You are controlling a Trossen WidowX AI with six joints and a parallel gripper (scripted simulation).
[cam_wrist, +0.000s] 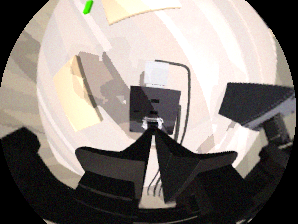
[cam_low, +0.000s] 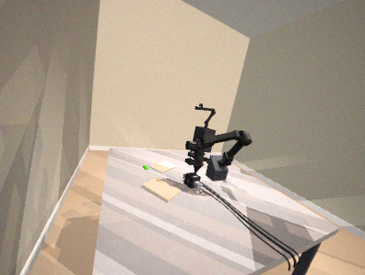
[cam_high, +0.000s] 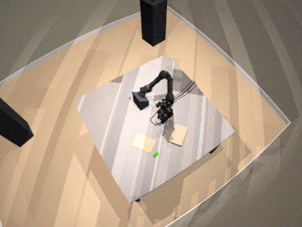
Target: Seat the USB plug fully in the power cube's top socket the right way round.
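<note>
Now: gripper tip 20 mm above the USB plug. Also, from my gripper tip: green block 230 mm ahead, 320 mm to the right, 100 mm below; then pale socket 40 mm below.
</note>
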